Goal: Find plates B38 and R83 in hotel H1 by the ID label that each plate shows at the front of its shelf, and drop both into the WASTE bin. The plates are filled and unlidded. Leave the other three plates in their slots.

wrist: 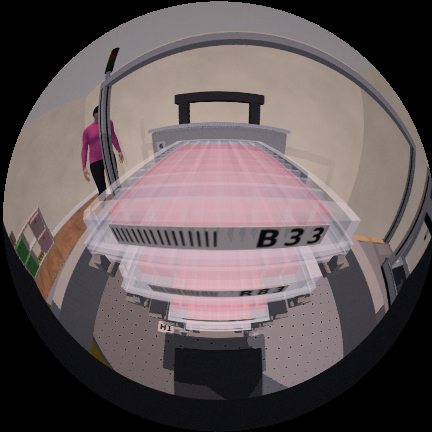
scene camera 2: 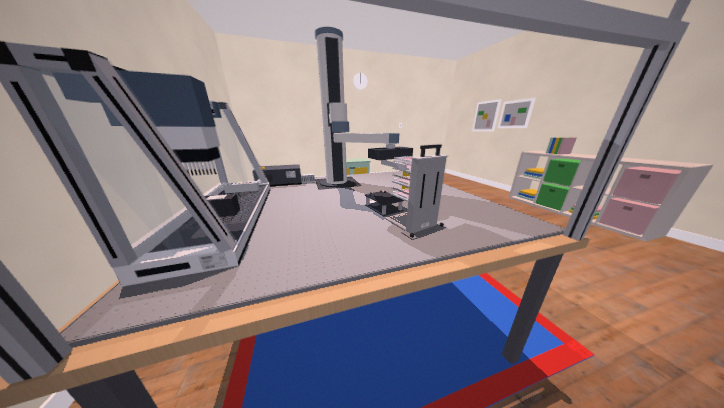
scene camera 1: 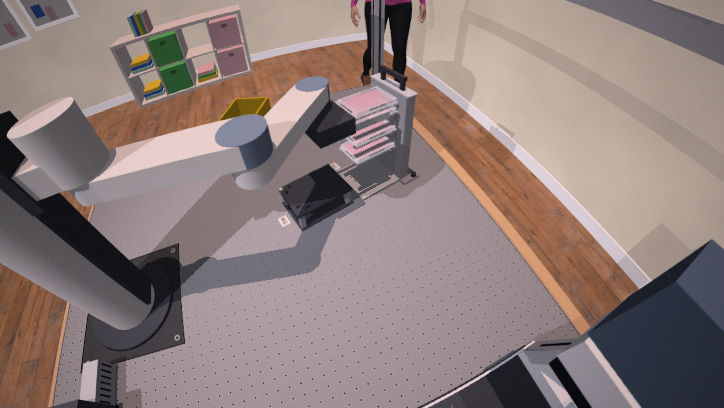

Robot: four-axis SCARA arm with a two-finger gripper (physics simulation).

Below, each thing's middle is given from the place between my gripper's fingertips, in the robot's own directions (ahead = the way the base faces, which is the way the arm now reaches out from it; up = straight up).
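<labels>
Plate B33 [scene camera 1: 366, 102] is 2 cm above my hand and 2 cm behind it. The low black stand [scene camera 1: 316, 189] is 4 cm to the right of my hand, 19 cm behind it and 19 cm below it; going by their middles, of the things named here this stand is the farthest from my hand. The plate R83 [wrist: 211, 289] is 1 cm below my hand and 2 cm behind it.
</labels>
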